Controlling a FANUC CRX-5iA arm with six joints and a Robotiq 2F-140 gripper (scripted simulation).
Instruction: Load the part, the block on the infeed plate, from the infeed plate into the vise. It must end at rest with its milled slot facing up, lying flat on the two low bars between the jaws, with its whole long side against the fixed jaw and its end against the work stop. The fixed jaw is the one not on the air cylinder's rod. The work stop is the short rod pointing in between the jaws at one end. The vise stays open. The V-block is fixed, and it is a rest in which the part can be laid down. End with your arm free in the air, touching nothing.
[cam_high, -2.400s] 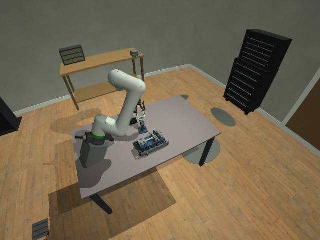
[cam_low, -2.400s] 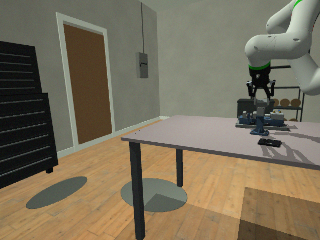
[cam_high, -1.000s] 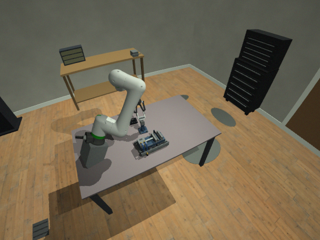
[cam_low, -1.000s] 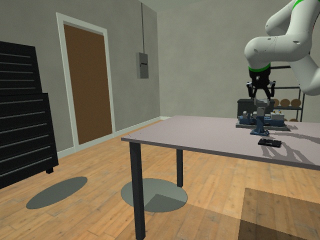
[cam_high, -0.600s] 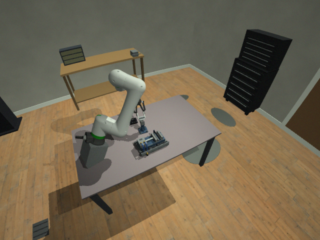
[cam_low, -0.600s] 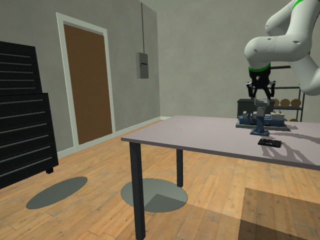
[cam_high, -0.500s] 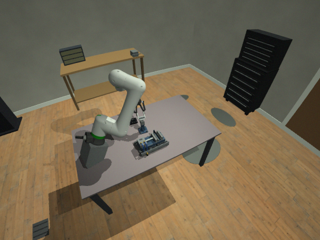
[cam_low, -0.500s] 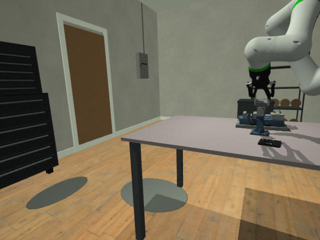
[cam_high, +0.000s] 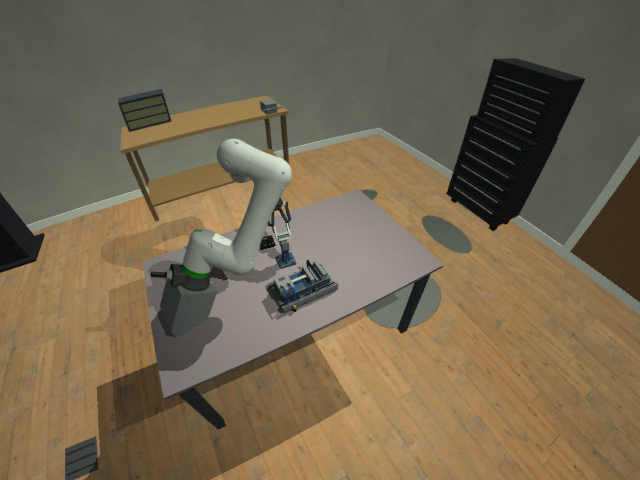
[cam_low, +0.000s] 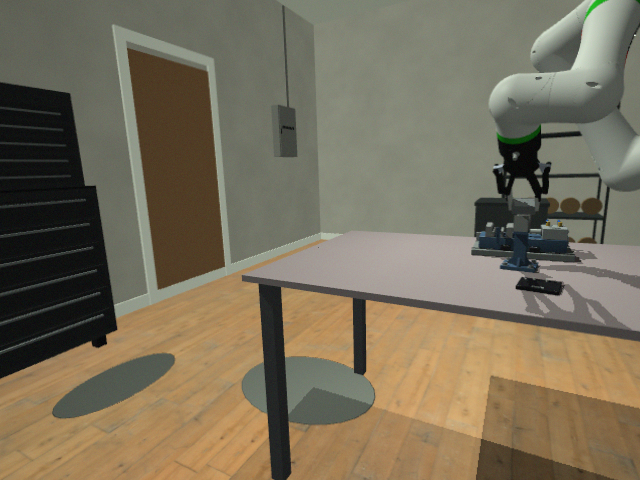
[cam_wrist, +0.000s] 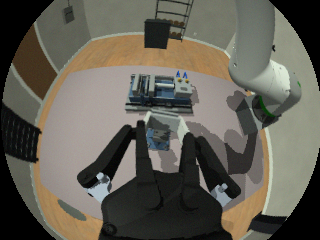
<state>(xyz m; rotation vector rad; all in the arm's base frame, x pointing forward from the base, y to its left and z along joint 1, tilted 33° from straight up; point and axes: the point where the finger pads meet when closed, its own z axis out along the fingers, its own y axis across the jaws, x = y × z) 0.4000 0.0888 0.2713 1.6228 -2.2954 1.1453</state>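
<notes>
The part is 20 mm to the right of my hand and 10 mm below it. Round my hand: air cylinder: 230 mm to the right, 130 mm below, 90 mm behind; then vise: 220 mm to the right, 160 mm below, 10 mm ahead; then black infeed plate: 200 mm below, 170 mm to the left, 50 mm behind.
</notes>
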